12 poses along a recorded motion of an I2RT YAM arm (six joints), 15 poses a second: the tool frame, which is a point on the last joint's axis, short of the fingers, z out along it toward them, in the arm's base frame.
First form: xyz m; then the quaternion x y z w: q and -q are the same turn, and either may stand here.
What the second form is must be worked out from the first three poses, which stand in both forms.
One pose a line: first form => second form
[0.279 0.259 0.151 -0.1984 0.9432 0.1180 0.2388] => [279 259 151 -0.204 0.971 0.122 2.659]
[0.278 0.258 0.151 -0.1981 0.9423 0.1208 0.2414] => [278 258 151 -0.204 0.971 0.124 2.654]
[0.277 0.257 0.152 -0.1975 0.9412 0.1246 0.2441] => [277 257 152 -0.204 0.971 0.128 2.648]
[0.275 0.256 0.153 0.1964 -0.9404 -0.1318 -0.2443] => [275 256 153 -0.203 0.970 0.136 2.648]
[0.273 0.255 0.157 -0.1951 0.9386 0.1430 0.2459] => [273 255 157 -0.201 0.968 0.148 2.645]
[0.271 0.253 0.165 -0.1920 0.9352 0.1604 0.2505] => [271 253 165 -0.198 0.966 0.166 2.635]
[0.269 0.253 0.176 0.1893 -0.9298 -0.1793 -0.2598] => [269 253 176 -0.196 0.963 0.186 2.616]
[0.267 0.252 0.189 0.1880 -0.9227 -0.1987 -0.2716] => [267 252 189 -0.195 0.959 0.206 2.591]
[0.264 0.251 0.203 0.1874 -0.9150 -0.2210 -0.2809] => [264 251 203 -0.195 0.953 0.230 2.572]
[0.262 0.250 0.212 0.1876 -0.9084 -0.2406 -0.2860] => [262 250 212 -0.196 0.948 0.251 2.562]
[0.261 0.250 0.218 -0.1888 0.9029 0.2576 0.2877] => [261 250 218 -0.197 0.943 0.269 2.558]
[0.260 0.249 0.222 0.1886 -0.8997 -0.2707 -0.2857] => [260 249 222 -0.197 0.939 0.282 2.562]
